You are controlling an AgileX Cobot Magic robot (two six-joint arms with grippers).
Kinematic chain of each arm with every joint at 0, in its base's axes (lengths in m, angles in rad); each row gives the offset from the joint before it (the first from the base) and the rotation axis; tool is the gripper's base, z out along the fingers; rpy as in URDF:
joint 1: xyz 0 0 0.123 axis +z
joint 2: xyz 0 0 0 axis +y
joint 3: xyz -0.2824 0 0.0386 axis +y
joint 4: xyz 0.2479 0 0.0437 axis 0.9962 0 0.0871
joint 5: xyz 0 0 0 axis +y
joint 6: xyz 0.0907 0 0.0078 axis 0.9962 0 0.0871
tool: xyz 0 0 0 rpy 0 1.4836 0
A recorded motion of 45 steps. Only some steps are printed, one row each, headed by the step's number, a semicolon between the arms.
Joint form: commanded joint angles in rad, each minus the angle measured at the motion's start. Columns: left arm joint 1, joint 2, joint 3, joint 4, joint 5, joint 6; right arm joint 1, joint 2, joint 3, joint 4, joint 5, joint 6.
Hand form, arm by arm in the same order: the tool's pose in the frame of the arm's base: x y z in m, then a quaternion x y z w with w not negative. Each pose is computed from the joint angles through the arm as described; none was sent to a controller.
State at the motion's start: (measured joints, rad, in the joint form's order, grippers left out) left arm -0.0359 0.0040 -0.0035 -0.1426 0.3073 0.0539; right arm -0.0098 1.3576 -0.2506 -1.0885 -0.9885 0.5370
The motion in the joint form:
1: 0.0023 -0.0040 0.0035 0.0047 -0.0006 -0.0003; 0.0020 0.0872 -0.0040 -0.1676 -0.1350 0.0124
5: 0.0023 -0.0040 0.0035 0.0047 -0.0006 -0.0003; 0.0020 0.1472 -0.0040 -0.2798 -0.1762 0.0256
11: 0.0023 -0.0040 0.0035 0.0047 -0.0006 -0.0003; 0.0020 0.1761 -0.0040 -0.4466 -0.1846 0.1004
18: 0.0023 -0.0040 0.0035 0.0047 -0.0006 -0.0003; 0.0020 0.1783 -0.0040 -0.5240 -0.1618 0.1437
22: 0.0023 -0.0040 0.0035 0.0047 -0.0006 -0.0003; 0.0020 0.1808 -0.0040 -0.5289 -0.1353 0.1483
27: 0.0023 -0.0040 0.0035 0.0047 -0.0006 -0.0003; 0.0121 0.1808 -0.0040 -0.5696 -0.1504 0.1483
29: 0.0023 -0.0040 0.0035 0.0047 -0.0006 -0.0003; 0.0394 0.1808 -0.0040 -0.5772 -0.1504 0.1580
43: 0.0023 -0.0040 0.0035 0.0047 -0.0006 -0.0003; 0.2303 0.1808 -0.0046 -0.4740 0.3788 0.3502
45: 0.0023 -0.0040 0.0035 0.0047 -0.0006 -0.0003; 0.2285 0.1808 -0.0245 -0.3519 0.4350 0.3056
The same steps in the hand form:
1: 0.0541 -0.0056 0.1856 -0.00428 0.77938 -0.05107 0.62446; 0.1765 0.0766 0.1703 -0.37909 0.69742 0.33692 0.50633
5: 0.0541 -0.0056 0.1856 -0.00428 0.77938 -0.05107 0.62446; 0.1699 0.0805 0.1594 -0.40953 0.69063 0.37478 0.46352
11: 0.0541 -0.0056 0.1856 -0.00428 0.77938 -0.05107 0.62446; 0.1578 0.0826 0.1500 -0.44448 0.69012 0.41141 0.39612
18: 0.0541 -0.0056 0.1856 -0.00428 0.77938 -0.05107 0.62446; 0.1525 0.0818 0.1455 -0.46040 0.69630 0.41499 0.36192
22: 0.0541 -0.0056 0.1856 -0.00428 0.77938 -0.05107 0.62446; 0.1530 0.0808 0.1430 -0.46141 0.70424 0.40600 0.35540
27: 0.0541 -0.0056 0.1856 -0.00428 0.77938 -0.05107 0.62446; 0.1486 0.0826 0.1429 -0.48002 0.69201 0.41529 0.34387
29: 0.0541 -0.0056 0.1856 -0.00428 0.77938 -0.05107 0.62446; 0.1457 0.0866 0.1427 -0.48901 0.68660 0.42179 0.33398
43: 0.0541 -0.0056 0.1856 -0.00428 0.77938 -0.05107 0.62446; 0.1539 0.0878 0.1118 -0.45608 0.82011 0.24667 0.24200
45: 0.0541 -0.0056 0.1856 -0.00428 0.77938 -0.05107 0.62446; 0.1671 0.0856 0.1143 -0.42047 0.83827 0.21879 0.26950

